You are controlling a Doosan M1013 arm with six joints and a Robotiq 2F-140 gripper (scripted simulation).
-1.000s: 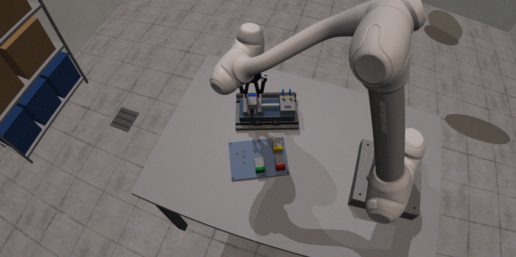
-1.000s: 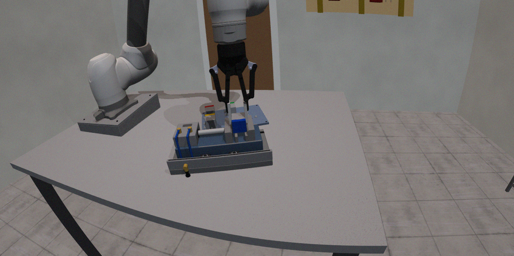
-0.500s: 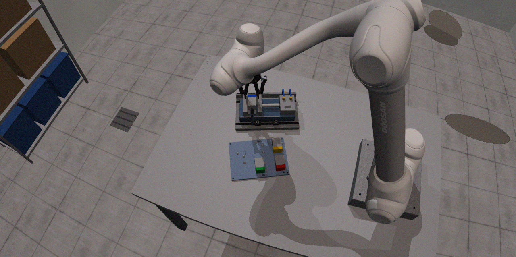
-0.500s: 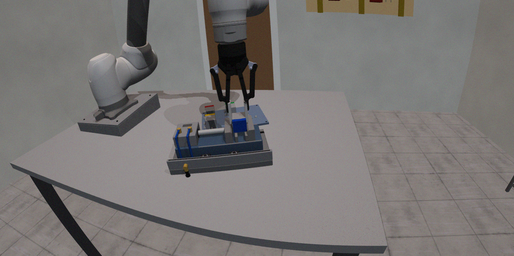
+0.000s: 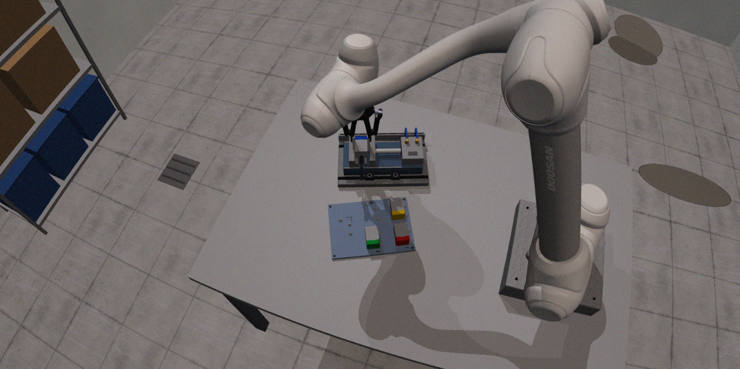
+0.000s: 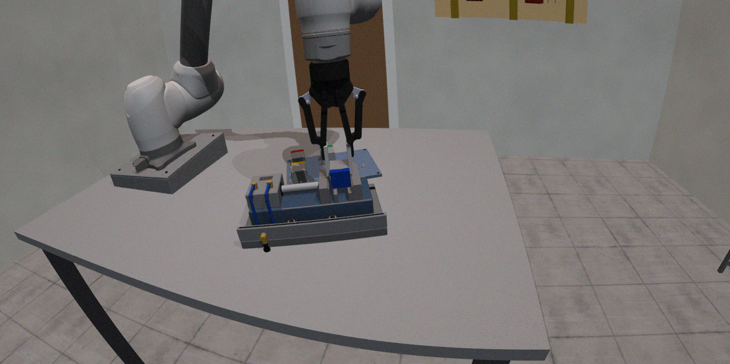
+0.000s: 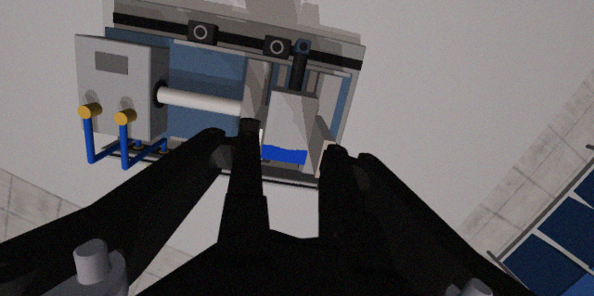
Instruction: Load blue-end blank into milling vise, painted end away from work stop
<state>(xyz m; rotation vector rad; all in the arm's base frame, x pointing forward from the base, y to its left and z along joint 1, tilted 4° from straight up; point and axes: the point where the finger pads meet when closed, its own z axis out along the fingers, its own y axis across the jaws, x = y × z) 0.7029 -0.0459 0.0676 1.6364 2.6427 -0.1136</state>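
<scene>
Now: the blue-ended blank 3 cm below my hand. Round my hand: black work stop rod 5 cm below, 4 cm to the left, 2 cm behind; moving jaw 6 cm below, 3 cm behind, 2 cm to the right; fixed jaw 6 cm below, 3 cm ahead, 1 cm to the left.
</scene>
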